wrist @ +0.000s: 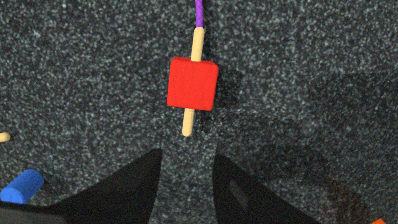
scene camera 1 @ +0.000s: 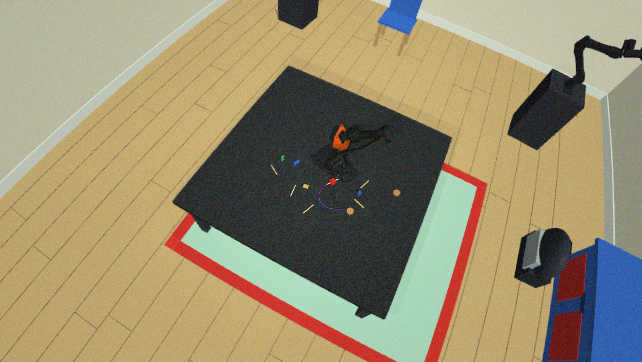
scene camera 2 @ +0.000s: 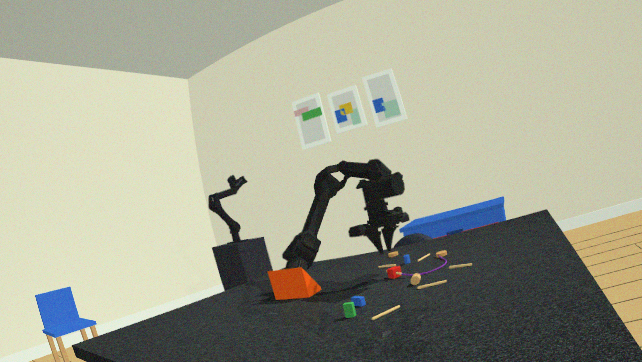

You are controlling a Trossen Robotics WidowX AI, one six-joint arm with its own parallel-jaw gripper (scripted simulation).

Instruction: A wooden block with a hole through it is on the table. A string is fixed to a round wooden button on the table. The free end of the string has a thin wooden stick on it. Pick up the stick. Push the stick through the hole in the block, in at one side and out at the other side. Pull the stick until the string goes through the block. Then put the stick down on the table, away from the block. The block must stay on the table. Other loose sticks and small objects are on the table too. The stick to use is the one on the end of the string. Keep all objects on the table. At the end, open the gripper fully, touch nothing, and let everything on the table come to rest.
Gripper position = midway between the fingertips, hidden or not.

In view: the gripper (scene camera 2: pixel 385 252) and a red block (wrist: pixel 192 84).
The gripper shows as well in the wrist view (wrist: pixel 187 160).
